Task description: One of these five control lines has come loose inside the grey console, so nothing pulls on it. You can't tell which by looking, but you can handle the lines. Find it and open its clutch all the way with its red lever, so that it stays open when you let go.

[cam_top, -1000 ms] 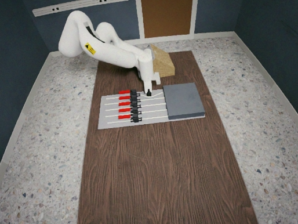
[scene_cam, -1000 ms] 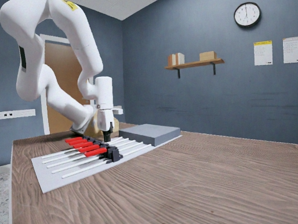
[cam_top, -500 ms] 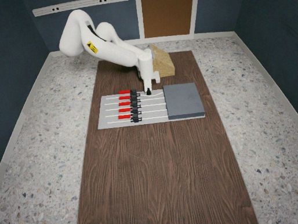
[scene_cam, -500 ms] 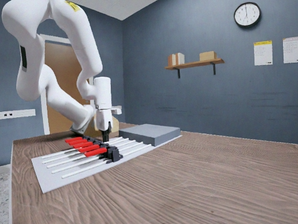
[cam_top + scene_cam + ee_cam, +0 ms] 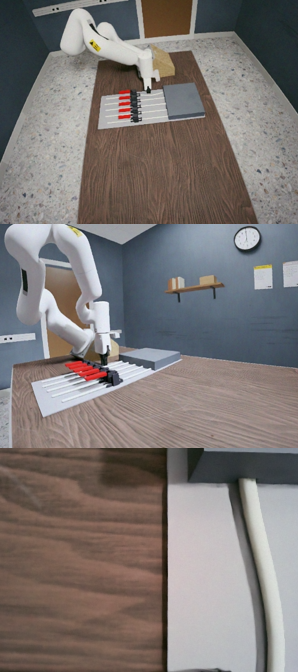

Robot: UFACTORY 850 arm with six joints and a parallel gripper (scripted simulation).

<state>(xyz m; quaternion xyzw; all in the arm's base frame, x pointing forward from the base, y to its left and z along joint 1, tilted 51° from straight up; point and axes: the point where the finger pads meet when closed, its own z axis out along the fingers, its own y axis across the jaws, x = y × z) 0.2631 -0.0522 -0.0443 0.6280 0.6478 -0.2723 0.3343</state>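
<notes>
Right now the light grey plate is 12 cm ahead of my hand, 25 cm to the right of it and 2 cm below it.
</notes>
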